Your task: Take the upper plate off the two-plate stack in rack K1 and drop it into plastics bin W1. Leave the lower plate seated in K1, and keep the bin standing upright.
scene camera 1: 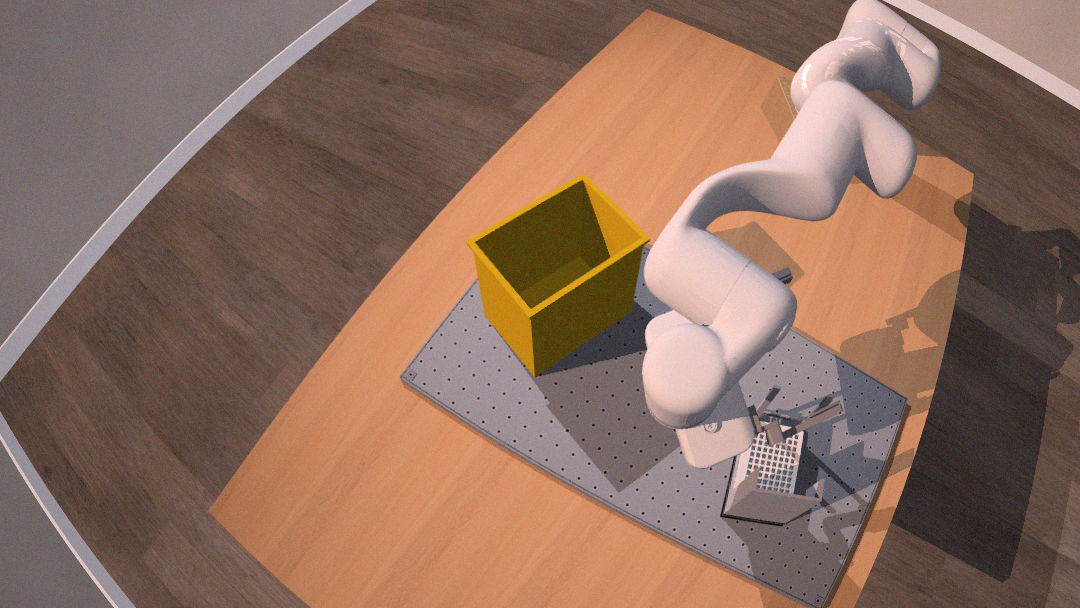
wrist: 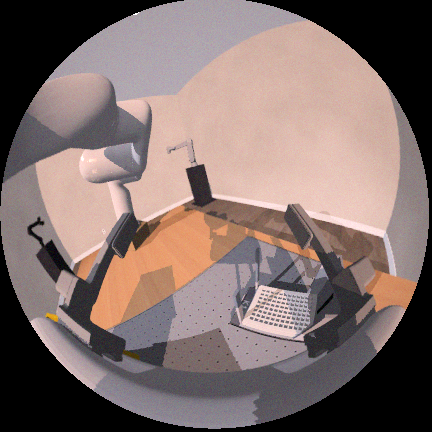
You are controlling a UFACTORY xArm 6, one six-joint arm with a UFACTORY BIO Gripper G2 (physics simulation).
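Places are measured from the arm's base along level axes (x left, y back, z up), in centimetres.
Where they show: end effector, tool point: [scene camera 1: 800,347] [wrist: 209,232].
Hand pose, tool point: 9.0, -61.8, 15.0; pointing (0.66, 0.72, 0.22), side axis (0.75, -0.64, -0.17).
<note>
Things, the pixels of their top centre, and the offset from my tool point, as dx, dy, dz. Level surfaces: height alone.
- rack K1, middle of its top: [scene camera 1: 798,435] [wrist: 290,276] +5.5, -5.5, -8.4
- Yellow bin W1, middle of its top: [scene camera 1: 558,238] -31.9, +1.1, -5.4
- grey perforated board, its level: dz -23.4
- wooden table, its level: dz -24.7
A white plate with a grid of square wells [scene camera 1: 770,462] [wrist: 281,309] lies flat in rack K1 [scene camera 1: 778,507] [wrist: 238,290], between its uprights and wall. The lower plate cannot be told apart in either view. My gripper [scene camera 1: 808,343] [wrist: 212,230] is open and empty, its fingers wide apart above the board; in the wrist view the plate lies below and beyond them, nearer the right finger. One finger overlaps the rack's post end in the scene view. Yellow bin W1 [scene camera 1: 585,324] stands upright, open at the top; a sliver of the bin [wrist: 51,317] shows at the wrist view's left edge.
The rack and bin stand on a grey perforated board [scene camera 1: 483,392] [wrist: 200,305] on the wooden table [scene camera 1: 362,453] [wrist: 120,285]. The white arm [scene camera 1: 717,271] reaches over the board between bin and rack. The bin's high walls rise left of the arm in the scene view.
</note>
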